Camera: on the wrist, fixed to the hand. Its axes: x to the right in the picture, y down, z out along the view.
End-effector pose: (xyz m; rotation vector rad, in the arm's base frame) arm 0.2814 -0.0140 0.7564 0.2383 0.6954 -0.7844
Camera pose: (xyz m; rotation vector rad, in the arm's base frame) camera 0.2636 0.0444 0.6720 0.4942 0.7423 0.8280
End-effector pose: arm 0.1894 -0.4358 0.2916 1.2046 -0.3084 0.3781
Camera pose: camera 0.1901 -0.3316 0.2920 0.3469 -0.9039 1.7302
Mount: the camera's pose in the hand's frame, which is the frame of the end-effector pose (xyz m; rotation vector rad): 0.0132 0.0322 -0.0982 -0.3402 0.3531 1.5093
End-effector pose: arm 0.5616 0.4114 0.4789 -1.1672 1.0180 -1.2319
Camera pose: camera 0.4708 0.3882 0.4334 -0.1294 1.8642 -0.0119
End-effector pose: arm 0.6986 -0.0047 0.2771 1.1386 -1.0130 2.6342
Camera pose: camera 0.6182 0.0283 0.2197 0.2678 1.5159 -1.6085
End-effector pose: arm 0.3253 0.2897 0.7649 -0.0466 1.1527 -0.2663
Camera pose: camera 0.2471 0.3276 0.7074 0.5756 1.2792 1.2964
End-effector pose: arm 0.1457 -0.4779 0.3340 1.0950 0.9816 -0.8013
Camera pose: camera 0.1562 -0.3755 0.3181 1.3062 0.3024 0.7707
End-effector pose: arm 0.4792 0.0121 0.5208 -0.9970 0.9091 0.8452
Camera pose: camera 0.4326 -0.0676 0.4724 -0.6038 1.8990 2.1624
